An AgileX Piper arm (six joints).
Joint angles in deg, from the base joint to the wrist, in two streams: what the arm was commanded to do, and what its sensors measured. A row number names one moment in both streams.
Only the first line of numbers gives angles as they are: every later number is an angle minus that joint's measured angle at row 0.
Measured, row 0:
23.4 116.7 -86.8 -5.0 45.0 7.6
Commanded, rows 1 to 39:
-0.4 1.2 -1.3 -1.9 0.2 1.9
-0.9 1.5 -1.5 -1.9 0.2 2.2
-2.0 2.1 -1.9 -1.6 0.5 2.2
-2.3 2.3 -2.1 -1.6 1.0 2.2
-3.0 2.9 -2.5 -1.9 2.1 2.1
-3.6 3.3 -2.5 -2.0 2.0 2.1
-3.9 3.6 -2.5 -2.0 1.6 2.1
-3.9 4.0 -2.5 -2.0 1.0 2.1
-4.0 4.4 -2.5 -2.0 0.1 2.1
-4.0 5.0 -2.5 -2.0 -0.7 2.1
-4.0 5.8 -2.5 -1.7 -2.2 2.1
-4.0 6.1 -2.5 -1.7 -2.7 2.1
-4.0 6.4 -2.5 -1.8 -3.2 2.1
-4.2 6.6 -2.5 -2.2 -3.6 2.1
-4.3 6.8 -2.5 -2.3 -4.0 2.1
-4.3 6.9 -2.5 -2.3 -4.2 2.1
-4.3 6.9 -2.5 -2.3 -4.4 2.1
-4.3 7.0 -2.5 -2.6 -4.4 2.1
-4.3 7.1 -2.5 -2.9 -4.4 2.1
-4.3 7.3 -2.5 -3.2 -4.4 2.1
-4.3 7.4 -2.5 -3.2 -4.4 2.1
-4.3 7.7 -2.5 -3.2 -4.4 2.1
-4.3 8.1 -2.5 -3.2 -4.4 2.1
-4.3 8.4 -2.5 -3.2 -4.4 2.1
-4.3 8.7 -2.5 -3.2 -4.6 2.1
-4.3 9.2 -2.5 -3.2 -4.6 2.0
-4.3 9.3 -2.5 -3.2 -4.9 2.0
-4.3 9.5 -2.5 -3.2 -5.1 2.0
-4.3 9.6 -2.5 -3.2 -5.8 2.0
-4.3 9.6 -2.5 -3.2 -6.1 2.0
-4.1 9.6 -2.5 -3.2 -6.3 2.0
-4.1 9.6 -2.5 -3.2 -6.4 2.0
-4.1 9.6 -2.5 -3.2 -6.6 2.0
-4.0 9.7 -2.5 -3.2 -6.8 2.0
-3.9 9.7 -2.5 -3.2 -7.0 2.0
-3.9 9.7 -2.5 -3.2 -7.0 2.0
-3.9 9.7 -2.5 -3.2 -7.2 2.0
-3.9 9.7 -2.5 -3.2 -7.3 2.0
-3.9 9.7 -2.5 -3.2 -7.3 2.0
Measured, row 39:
-3.9 9.8 -2.0 -2.7 -6.4 2.0
